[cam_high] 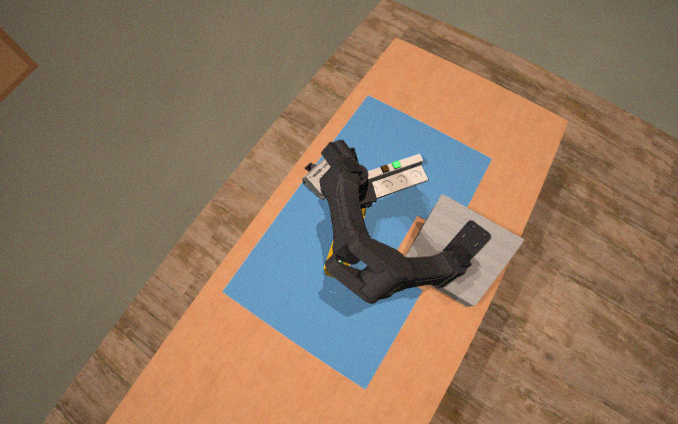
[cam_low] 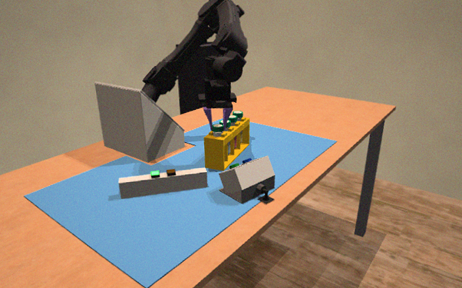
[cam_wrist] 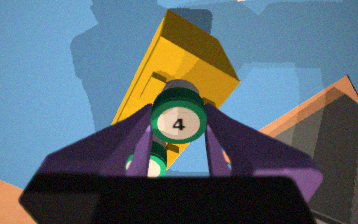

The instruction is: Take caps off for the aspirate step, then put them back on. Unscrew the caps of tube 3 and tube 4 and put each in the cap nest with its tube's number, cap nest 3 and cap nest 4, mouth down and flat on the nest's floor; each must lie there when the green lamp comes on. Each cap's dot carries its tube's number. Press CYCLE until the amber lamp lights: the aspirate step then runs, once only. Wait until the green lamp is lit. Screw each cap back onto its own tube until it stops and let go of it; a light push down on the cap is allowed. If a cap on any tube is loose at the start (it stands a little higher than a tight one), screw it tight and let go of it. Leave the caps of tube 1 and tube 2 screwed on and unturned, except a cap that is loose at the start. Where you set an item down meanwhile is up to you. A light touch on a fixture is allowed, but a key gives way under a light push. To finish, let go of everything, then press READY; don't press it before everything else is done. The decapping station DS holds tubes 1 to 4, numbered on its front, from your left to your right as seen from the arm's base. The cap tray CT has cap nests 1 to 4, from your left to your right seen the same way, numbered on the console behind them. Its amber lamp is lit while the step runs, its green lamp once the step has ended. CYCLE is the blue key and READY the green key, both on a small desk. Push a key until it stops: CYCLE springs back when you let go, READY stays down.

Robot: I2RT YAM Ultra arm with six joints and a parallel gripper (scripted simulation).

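Right now my hand is right at the cap 4. The rest, counted from my hand: cap 3 (20 mm behind, 50 mm to the left, 10 mm below); then blue key (140 mm ahead, 30 mm to the right, 50 mm below); then cap 2 (40 mm behind, 100 mm to the left, 10 mm below).
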